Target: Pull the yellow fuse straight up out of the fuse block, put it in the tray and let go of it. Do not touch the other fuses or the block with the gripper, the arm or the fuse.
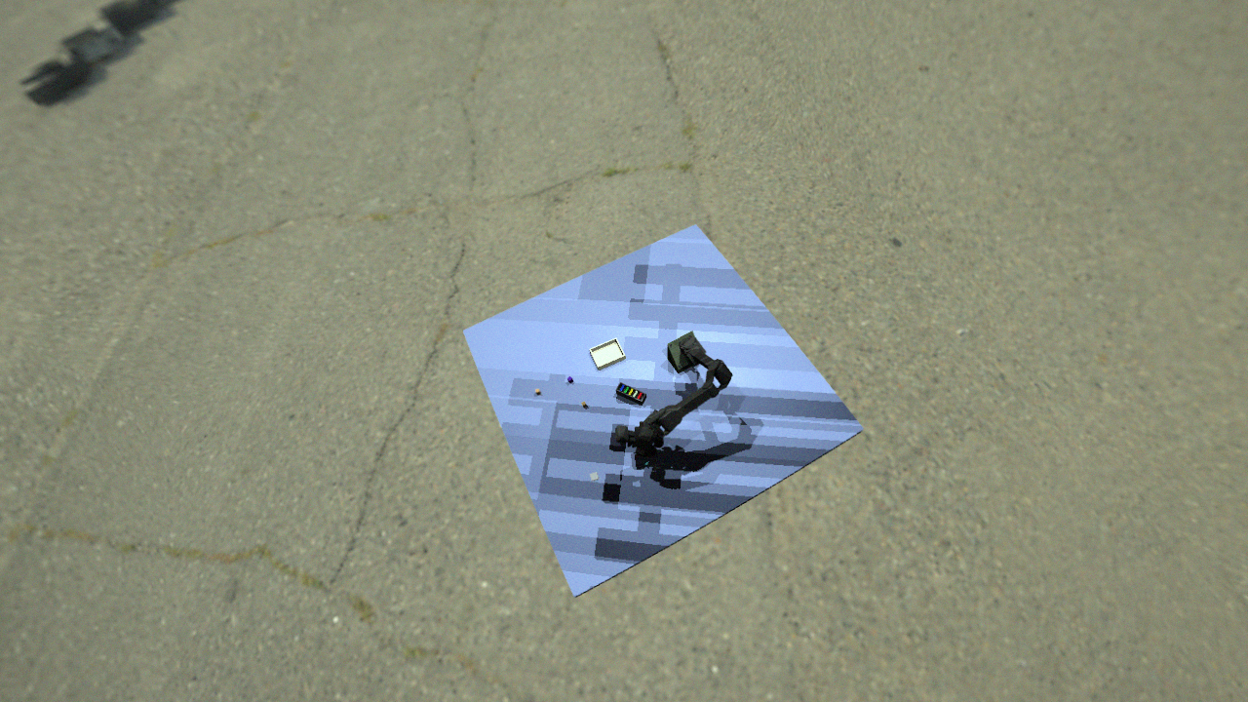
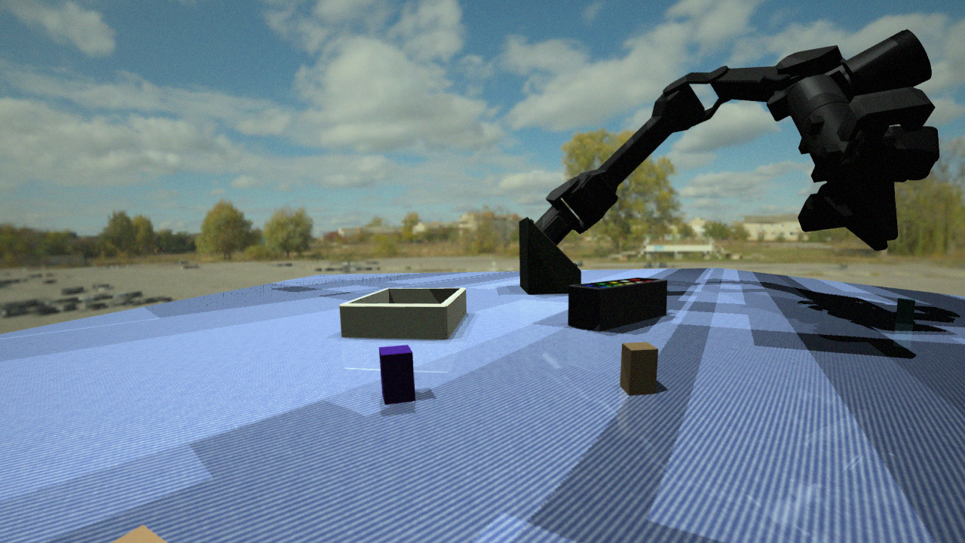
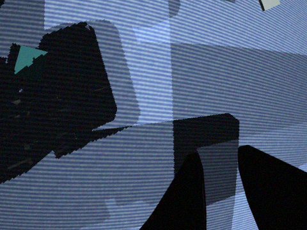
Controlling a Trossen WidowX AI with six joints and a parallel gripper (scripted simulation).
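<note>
My gripper tip is 210 mm to the left of the yellow fuse, 130 mm past it and 60 mm above it. From my gripper tip the other things lie so: teal block: 70 mm to the left, 70 mm below, 20 mm behind; pale fuse: 200 mm to the right, 140 mm behind, 60 mm below; red fuse: 180 mm to the right, 150 mm behind, 60 mm below.
</note>
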